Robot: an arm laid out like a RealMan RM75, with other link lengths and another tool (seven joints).
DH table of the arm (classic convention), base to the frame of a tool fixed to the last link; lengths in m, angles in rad. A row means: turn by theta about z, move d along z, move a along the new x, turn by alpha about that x. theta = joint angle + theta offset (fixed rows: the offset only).
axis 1: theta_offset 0  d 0.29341  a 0  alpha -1.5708
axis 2: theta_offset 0  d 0  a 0  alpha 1.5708
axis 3: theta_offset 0  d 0.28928  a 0  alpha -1.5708
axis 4: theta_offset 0  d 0  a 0  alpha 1.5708
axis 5: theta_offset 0  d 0.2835  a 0  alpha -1.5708
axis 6: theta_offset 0  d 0  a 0  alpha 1.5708
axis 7: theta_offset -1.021  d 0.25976  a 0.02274  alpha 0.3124
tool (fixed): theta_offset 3.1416  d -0.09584  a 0  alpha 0
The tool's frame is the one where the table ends.
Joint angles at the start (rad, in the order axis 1, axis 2, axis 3, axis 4, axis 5, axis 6, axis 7):
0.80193, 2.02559, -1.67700, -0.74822, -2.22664, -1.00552, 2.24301
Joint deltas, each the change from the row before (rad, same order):
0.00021, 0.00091, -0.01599, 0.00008, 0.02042, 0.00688, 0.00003
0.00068, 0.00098, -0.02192, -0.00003, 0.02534, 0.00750, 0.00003
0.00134, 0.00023, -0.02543, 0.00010, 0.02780, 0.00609, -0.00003
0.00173, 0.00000, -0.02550, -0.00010, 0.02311, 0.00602, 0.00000
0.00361, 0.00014, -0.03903, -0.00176, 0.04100, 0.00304, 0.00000
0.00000, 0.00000, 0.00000, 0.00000, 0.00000, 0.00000, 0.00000
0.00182, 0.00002, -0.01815, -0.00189, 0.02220, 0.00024, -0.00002
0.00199, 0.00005, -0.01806, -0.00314, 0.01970, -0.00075, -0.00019
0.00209, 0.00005, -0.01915, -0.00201, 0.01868, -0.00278, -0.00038
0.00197, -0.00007, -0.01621, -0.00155, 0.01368, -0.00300, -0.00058
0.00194, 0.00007, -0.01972, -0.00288, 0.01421, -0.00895, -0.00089
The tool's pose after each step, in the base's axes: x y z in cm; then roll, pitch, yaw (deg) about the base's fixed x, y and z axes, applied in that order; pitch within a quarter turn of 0, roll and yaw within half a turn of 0. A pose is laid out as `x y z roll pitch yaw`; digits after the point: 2 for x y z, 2 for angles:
25.20 46.88 -9.42 162.29 21.97 -145.88
24.89 46.60 -9.95 162.35 21.15 -145.70
24.58 46.25 -10.51 162.61 20.27 -145.44
24.32 45.93 -11.01 163.00 19.62 -145.02
23.80 45.31 -11.81 163.75 18.23 -144.51
23.80 45.31 -11.81 163.75 18.23 -144.51
23.49 44.99 -12.20 164.06 17.41 -144.35
23.17 44.67 -12.56 164.47 16.65 -144.05
22.92 44.29 -12.93 165.10 15.92 -143.72
22.75 43.96 -13.21 165.73 15.40 -143.35
22.59 43.48 -13.53 166.83 14.72 -142.82

